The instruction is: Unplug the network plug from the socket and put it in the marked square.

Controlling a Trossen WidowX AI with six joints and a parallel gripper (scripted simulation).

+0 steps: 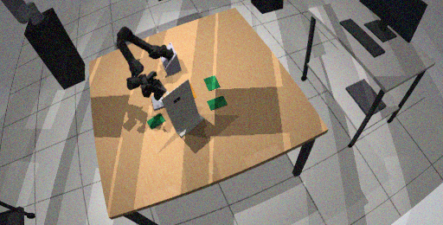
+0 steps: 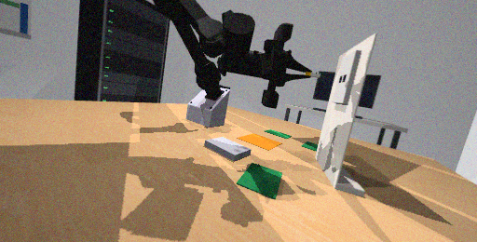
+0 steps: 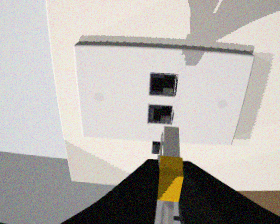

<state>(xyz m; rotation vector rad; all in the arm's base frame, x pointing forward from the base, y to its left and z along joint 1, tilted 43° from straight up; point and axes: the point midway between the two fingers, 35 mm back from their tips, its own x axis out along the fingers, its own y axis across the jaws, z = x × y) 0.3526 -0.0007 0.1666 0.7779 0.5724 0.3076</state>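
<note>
My gripper tip is 140 mm past the orange marked square, 90 mm to the right of it and 230 mm above it. From my gripper tip the other things lie so: flat grey block 150 mm behind, 80 mm to the right, 220 mm below; then grey upright panel 80 mm ahead, 40 mm to the left, 90 mm below; then network plug 10 mm ahead.
</note>
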